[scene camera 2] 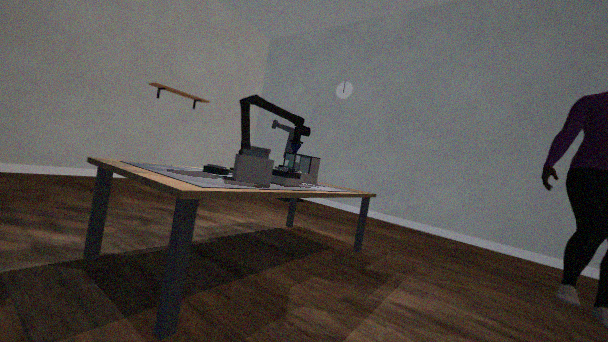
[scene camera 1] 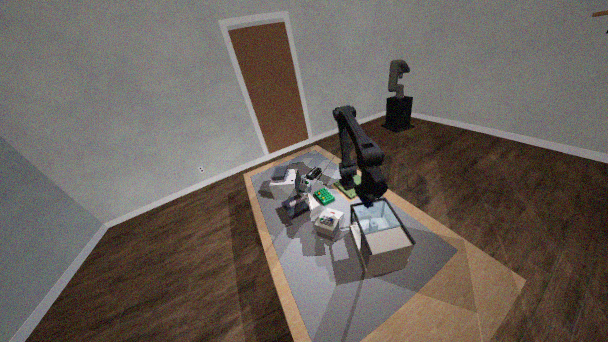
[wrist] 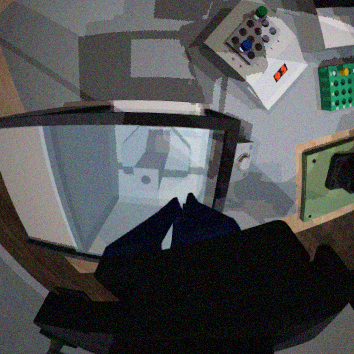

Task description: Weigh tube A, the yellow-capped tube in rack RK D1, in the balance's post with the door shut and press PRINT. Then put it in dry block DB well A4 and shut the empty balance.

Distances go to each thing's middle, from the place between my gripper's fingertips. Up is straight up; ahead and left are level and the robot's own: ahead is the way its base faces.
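Balance [scene camera 1: 385, 251]: 100 mm below my hand, 90 mm to the left of it.
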